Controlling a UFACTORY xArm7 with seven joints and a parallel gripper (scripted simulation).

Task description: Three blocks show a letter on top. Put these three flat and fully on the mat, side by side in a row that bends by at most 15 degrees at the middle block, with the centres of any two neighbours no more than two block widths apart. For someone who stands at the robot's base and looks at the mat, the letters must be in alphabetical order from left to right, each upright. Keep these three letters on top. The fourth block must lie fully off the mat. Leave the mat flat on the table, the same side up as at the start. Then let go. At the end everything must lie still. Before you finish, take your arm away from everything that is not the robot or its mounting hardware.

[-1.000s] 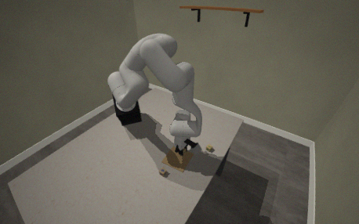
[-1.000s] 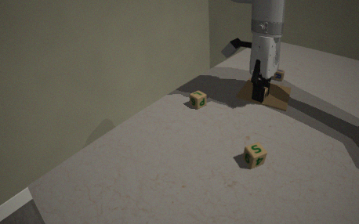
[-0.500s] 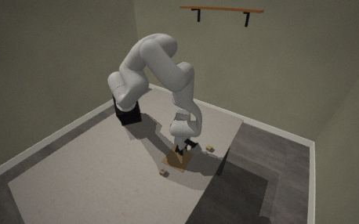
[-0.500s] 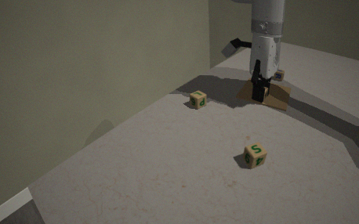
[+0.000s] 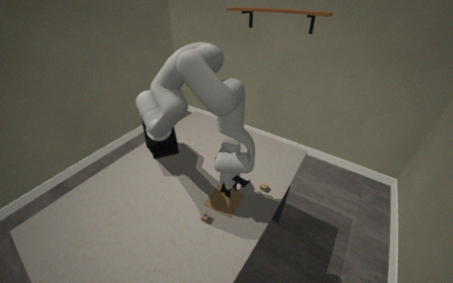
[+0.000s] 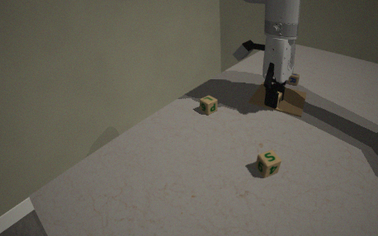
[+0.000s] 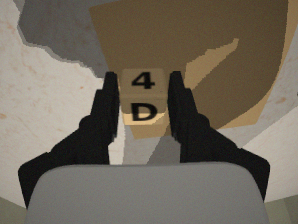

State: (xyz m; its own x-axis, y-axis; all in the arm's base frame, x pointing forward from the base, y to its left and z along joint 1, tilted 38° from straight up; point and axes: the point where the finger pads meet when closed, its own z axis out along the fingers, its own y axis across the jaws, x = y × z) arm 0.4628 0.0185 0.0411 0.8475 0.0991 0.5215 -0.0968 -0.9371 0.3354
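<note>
The tan mat is 5 cm to the right of my hand, 2 cm below it and 1 cm behind it. Round my hand: wooden block 22 cm to the left, 6 cm behind, 1 cm below.
</note>
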